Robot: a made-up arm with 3 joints. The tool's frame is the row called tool.
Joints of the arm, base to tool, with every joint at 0 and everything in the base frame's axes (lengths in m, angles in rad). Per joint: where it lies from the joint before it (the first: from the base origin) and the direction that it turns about. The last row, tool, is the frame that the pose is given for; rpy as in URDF.
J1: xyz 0.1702 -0.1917 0.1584 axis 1 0 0
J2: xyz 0.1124 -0.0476 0.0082 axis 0 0 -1
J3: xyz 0.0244 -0.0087 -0.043 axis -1 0 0
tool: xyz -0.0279 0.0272 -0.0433 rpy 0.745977 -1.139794 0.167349
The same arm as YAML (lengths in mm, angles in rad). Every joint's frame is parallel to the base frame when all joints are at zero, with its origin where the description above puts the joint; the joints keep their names.
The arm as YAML. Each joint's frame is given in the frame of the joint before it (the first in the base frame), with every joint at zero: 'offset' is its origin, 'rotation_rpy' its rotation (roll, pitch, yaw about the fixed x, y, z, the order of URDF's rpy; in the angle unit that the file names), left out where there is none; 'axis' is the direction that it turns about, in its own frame. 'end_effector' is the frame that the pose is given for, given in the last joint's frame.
length_unit: mm
angle_unit: rad
chain:
  - id: J1
    offset: [170.2, -191.7, 158.4]
    axis: "+x"
  - id: J2
    offset: [112.4, -47.6, 8.2]
    axis: "-z"
  - id: J3
    offset: [24.4, -8.7, -43.0]
    axis: "-x"
end_effector:
  offset: [-27.9, 27.2, -43.3]
  rotation_rpy: [0.746, -1.1398, 0.1673]

